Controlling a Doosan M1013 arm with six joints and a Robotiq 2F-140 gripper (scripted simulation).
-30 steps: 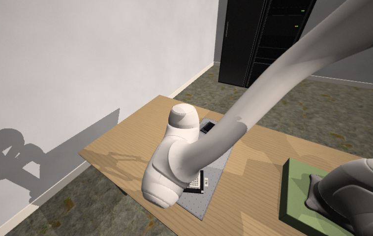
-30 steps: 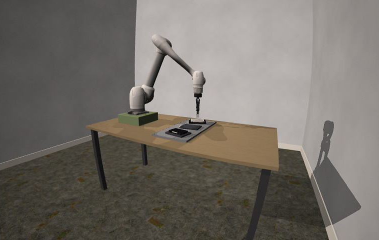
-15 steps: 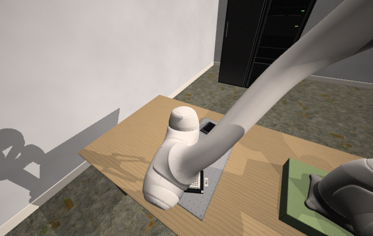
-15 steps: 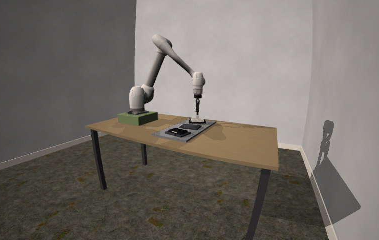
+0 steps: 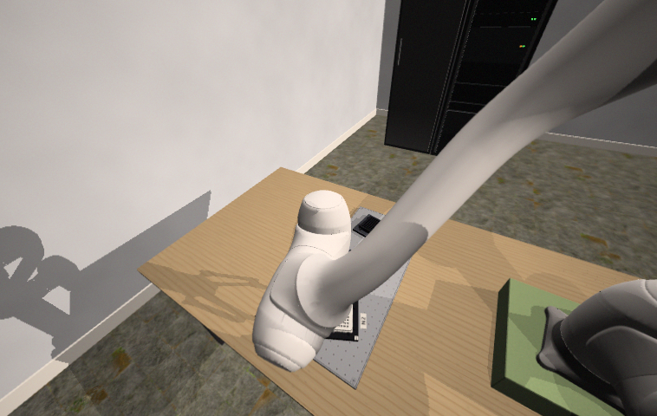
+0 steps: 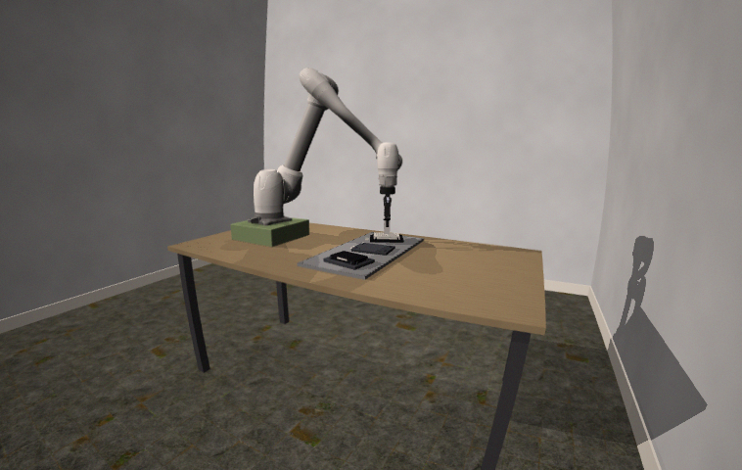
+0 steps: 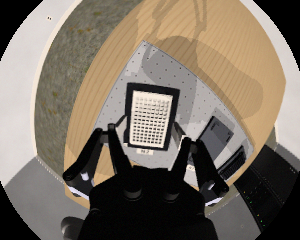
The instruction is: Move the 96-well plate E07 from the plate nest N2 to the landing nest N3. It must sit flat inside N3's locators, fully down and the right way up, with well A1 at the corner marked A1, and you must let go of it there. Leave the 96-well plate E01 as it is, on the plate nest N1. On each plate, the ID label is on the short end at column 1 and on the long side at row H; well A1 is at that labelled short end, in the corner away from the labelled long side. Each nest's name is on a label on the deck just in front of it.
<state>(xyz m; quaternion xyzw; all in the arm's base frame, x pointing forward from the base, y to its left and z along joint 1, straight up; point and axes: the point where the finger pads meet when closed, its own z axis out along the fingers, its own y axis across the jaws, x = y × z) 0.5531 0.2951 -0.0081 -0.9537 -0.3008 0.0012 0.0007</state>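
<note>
My hand is 40 mm above the white 96-well plate E07. The rest, counted from my hand: landing nest N3: 200 mm to the right, 60 mm below, 60 mm ahead; n2 label: 80 mm behind, 60 mm to the right, 60 mm below; plate nest N2: 60 mm below.
</note>
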